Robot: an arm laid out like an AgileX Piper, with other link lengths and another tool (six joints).
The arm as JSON. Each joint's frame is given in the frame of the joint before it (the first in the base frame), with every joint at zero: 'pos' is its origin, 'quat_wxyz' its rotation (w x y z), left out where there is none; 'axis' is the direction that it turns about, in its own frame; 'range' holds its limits. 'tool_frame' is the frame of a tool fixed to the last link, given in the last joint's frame.
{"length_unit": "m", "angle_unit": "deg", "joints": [
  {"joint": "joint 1", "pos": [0.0, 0.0, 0.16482], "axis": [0.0, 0.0, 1.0], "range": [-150.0, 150.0]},
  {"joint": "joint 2", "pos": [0.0, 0.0, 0.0], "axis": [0.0, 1.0, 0.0], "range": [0.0, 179.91]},
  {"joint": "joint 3", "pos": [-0.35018, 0.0, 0.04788], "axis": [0.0, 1.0, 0.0], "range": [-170.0, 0.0]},
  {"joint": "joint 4", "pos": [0.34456, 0.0, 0.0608], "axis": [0.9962, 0.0, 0.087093], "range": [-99.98, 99.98]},
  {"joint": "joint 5", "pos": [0.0, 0.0, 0.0], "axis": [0.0, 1.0, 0.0], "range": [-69.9, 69.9]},
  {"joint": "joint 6", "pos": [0.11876, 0.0, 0.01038], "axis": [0.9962, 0.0, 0.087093], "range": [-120.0, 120.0]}
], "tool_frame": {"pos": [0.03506, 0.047, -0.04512], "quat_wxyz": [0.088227, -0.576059, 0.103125, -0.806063]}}
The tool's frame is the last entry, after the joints.
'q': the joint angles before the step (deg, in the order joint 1, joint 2, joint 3, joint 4, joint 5, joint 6). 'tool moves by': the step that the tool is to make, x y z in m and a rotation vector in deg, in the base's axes. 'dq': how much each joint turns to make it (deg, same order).
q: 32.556, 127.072, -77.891, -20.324, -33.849, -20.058
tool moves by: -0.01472, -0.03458, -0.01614, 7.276, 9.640, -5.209
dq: -3.333, -1.650, 6.468, 0.094, -2.625, 10.964
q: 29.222, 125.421, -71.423, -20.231, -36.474, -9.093
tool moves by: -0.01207, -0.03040, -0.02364, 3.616, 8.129, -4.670
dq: -2.803, 0.001, 4.520, -0.001, -0.556, 7.280
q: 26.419, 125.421, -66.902, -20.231, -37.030, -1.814
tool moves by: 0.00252, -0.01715, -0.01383, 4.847, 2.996, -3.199
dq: -2.432, 1.577, 1.521, 0.036, -3.752, 4.929
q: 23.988, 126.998, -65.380, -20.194, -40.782, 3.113
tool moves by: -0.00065, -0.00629, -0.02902, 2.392, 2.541, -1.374
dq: -1.002, 3.726, 0.000, 0.259, -3.077, 2.346
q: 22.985, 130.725, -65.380, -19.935, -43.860, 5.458
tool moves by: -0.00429, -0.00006, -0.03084, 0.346, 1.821, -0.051
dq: 0.000, 3.861, -0.613, 0.272, -1.906, 0.361
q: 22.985, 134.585, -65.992, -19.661, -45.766, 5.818
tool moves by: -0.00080, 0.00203, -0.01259, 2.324, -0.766, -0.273
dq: -0.038, 2.315, -0.145, 0.794, -4.086, 0.308
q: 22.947, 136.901, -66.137, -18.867, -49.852, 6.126
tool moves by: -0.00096, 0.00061, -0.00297, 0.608, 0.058, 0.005
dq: 0.001, 0.515, 0.001, 0.001, -0.834, 0.363
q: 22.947, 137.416, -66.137, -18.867, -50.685, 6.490
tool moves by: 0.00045, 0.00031, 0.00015, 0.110, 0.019, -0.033
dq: 0.001, 0.042, -0.099, 0.000, 0.001, 0.118
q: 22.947, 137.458, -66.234, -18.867, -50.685, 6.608
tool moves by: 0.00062, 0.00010, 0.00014, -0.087, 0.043, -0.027
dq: 0.000, 0.001, -0.129, 0.000, 0.213, 0.000
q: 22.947, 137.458, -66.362, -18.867, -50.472, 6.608
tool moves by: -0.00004, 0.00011, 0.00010, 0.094, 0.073, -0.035
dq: 0.001, 0.000, -0.001, 0.000, 0.001, 0.125
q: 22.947, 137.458, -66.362, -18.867, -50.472, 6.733
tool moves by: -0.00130, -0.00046, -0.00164, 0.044, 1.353, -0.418
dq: 0.001, -0.001, 0.001, 0.001, 1.050, 0.951
